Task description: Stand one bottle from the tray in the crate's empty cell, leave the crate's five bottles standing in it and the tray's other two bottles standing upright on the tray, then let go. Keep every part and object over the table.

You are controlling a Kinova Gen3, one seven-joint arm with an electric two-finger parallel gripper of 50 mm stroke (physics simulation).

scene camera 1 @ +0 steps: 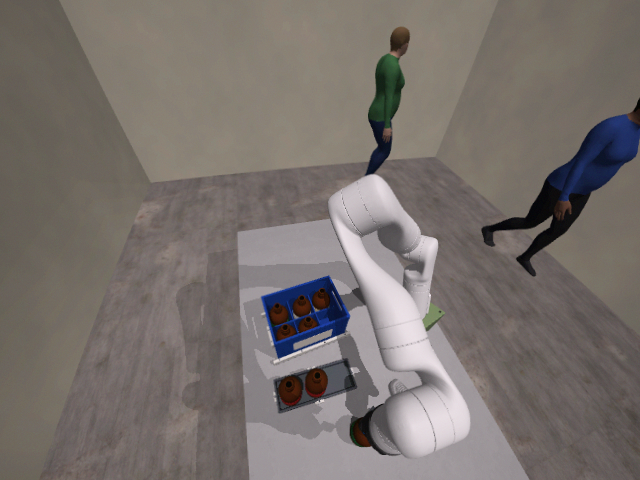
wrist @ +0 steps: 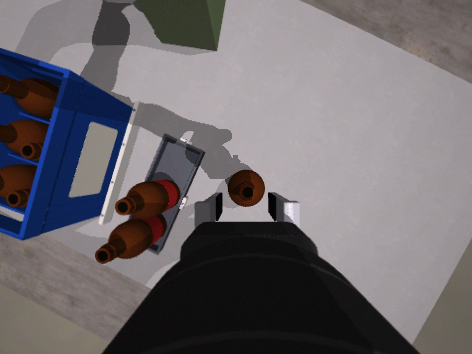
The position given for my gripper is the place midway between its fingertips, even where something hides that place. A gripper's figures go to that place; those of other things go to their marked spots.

My gripper (wrist: 245,202): 18 cm from the lens. A white rail (wrist: 136,116) is 48 cm from the lens.
